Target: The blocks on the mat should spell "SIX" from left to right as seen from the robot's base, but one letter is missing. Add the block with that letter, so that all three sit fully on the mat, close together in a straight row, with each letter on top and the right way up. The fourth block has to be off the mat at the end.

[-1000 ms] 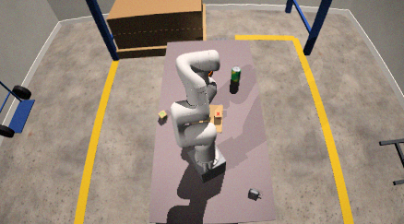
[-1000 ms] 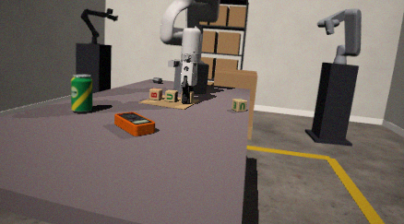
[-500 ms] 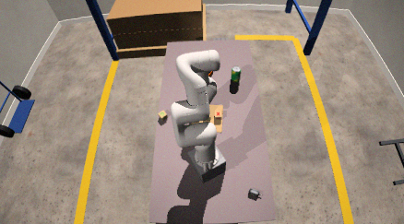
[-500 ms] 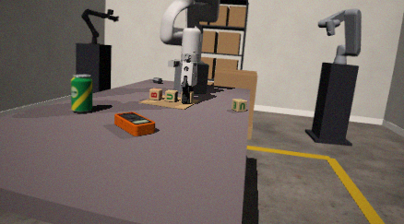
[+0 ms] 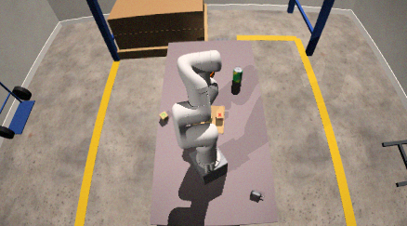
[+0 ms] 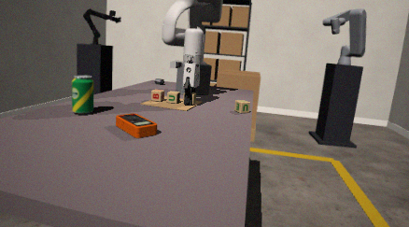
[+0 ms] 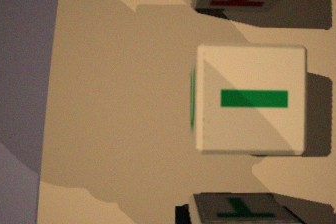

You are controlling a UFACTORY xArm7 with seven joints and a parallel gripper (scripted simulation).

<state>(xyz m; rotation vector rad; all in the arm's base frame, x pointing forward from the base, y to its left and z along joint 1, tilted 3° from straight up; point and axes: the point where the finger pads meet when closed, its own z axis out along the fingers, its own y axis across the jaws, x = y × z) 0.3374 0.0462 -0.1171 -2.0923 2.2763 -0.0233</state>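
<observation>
My gripper is now 70 mm to the left of the tan mat, 20 mm above it and 10 mm past it. Also, from my hand: orange device 390 mm ahead, 80 mm to the right, 10 mm below; small object 530 mm behind, 300 mm to the right, 10 mm below.
</observation>
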